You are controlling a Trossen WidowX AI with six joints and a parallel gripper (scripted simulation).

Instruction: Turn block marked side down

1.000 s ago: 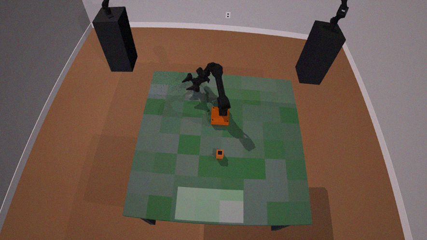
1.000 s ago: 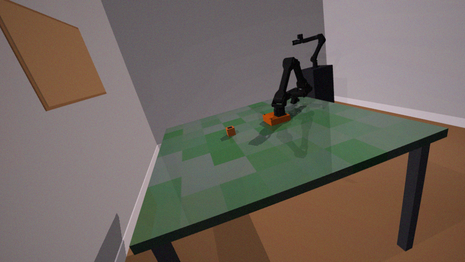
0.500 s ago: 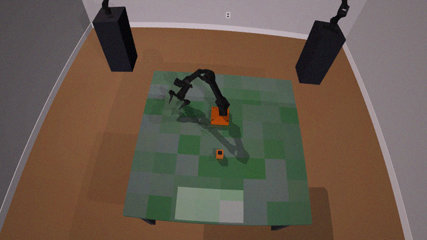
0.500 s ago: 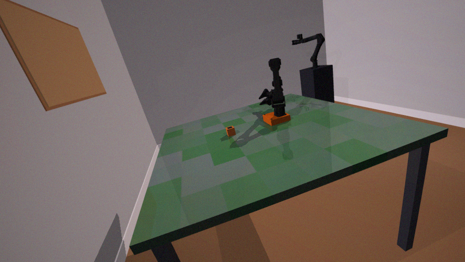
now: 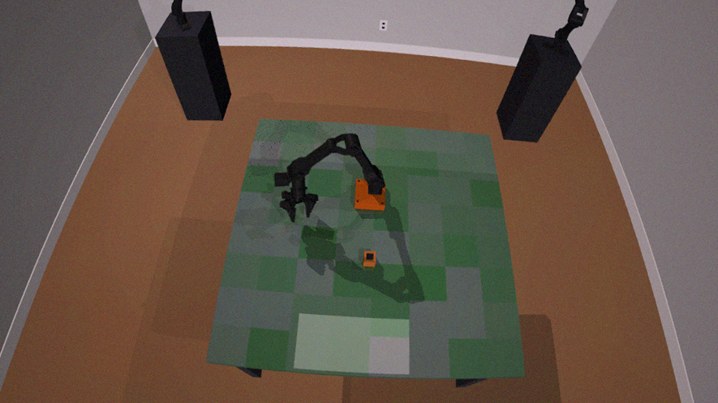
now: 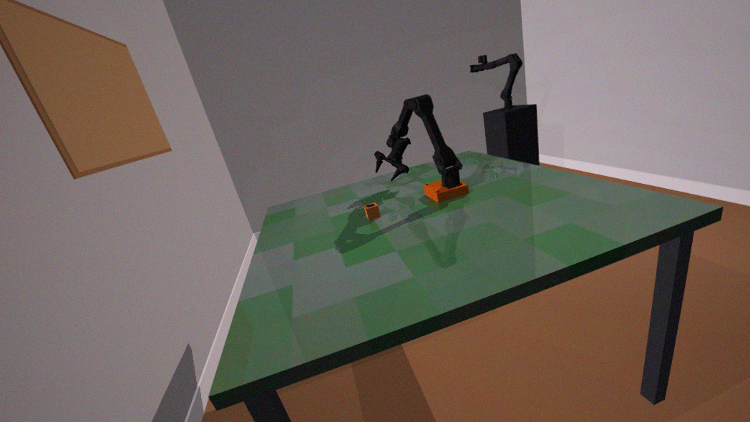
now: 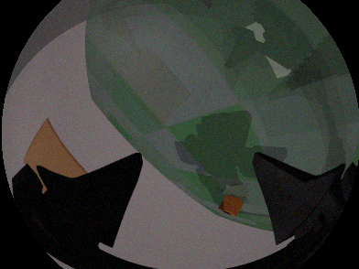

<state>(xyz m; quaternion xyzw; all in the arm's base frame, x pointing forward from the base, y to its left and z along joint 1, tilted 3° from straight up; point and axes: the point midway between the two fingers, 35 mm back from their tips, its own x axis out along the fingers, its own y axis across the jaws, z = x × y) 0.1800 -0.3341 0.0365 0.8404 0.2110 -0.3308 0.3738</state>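
My gripper tip is now 15 cm short of the orange block, 31 cm to the right of it and 3 cm above it.
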